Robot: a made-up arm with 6 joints.
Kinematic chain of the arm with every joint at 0, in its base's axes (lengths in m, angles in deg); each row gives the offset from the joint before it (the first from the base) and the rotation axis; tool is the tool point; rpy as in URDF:
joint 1: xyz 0 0 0.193 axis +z
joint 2: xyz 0 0 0 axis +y
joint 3: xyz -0.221 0 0.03 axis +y
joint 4: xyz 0.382 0 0.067 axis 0.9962 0 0.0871
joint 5: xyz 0 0 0 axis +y
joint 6: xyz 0.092 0 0.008 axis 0.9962 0 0.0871
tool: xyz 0 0 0 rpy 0 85 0
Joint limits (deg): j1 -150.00..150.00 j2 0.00..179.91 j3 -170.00..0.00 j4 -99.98..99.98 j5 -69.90..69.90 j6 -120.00..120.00
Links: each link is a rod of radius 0.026 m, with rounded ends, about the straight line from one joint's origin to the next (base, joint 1, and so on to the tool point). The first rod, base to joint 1, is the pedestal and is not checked.
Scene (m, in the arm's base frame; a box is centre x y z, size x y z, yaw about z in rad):
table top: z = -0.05
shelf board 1: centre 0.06 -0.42 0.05 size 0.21 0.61 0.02 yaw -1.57
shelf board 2: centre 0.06 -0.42 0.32 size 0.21 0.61 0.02 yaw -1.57
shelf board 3: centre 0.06 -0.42 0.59 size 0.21 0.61 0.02 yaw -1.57
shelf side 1: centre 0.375 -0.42 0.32 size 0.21 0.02 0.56 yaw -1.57
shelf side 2: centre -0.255 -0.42 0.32 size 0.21 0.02 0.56 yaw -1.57
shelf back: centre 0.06 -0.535 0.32 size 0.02 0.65 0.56 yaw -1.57
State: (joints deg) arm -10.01 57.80 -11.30 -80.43 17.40 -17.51
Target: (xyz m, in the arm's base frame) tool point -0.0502 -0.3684 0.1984
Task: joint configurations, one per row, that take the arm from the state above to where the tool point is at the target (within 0.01 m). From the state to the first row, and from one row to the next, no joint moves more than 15 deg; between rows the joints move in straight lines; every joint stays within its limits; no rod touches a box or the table.
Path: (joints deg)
1: -23.49 59.81 -15.14 -81.05 19.33 -17.51
2: -36.97 61.82 -18.98 -81.67 21.26 -17.51
3: -50.44 63.83 -22.81 -82.29 23.19 -17.51
4: -63.92 65.84 -26.65 -82.92 25.12 -17.51
5: -77.40 67.85 -30.49 -83.54 27.05 -17.51
6: -90.88 69.86 -34.33 -84.16 28.98 -17.51

